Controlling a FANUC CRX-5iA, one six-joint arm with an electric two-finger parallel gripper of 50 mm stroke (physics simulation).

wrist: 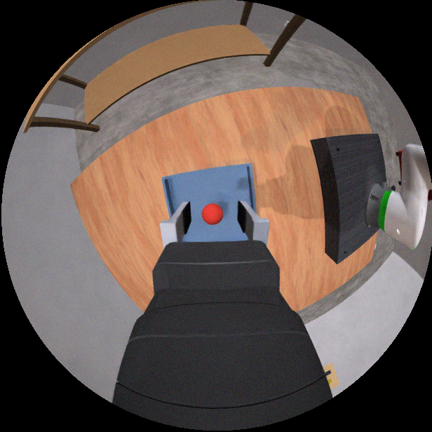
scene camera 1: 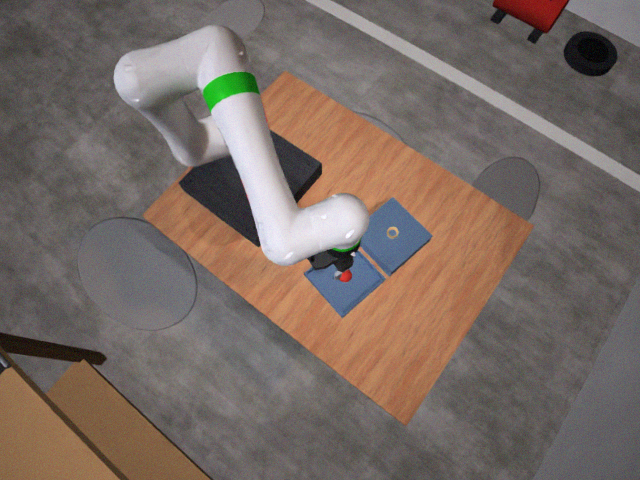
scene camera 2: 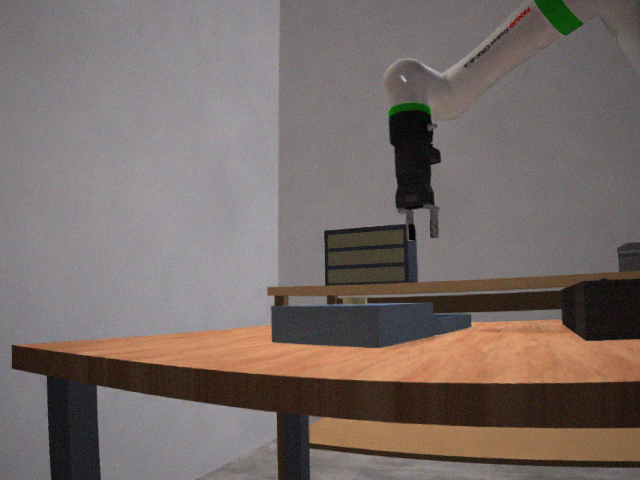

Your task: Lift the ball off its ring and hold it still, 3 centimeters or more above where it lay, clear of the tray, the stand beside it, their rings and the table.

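Places are measured from the arm's base along level axes (x ahead, y left, z up), in centimetres.
Pixels of known places: gripper, fingertip midpoint: (scene camera 1: 332,269) (scene camera 2: 422,239).
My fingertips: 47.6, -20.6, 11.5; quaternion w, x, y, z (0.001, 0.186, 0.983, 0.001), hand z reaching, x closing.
For each thing: its top centre in the pictures, then the offset to it from my fingertips, as dx, dy, dz. "spot": a spot on its surface instead. Level surfaces: height alone.
- red ball, middle of its top: (scene camera 1: 345,273) +2.2, +4.6, -13.1
- pale ring, surface spot: (scene camera 2: 354,299) spot: +6.8, +26.8, -12.1
- wooden table, its level: dz -18.7
The red ball (scene camera 1: 345,276) (wrist: 212,214) sits near the middle of the blue walled tray (scene camera 1: 342,304) (scene camera 2: 455,323) (wrist: 207,186); its ring is hidden beneath it. The ball does not show in scene camera 2. My gripper (scene camera 2: 423,238) (wrist: 213,210) is open, pointing down, with nothing between its fingers. It hangs well above the tray, and in the wrist view the ball appears between the two fingers. The blue stand (scene camera 1: 400,250) (scene camera 2: 325,325) is beside the tray, with a narrow gap between them. A pale ring (scene camera 1: 387,233) (scene camera 2: 354,299) lies on the stand.
The tray and stand rest on the wooden table (scene camera 1: 439,310) (scene camera 2: 206,356) (wrist: 125,175). The black robot base block (scene camera 1: 217,198) (scene camera 2: 607,310) (wrist: 355,200) is on the table to one side. In scene camera 2, a drawer cabinet (scene camera 2: 366,256) stands on a bench behind the table.
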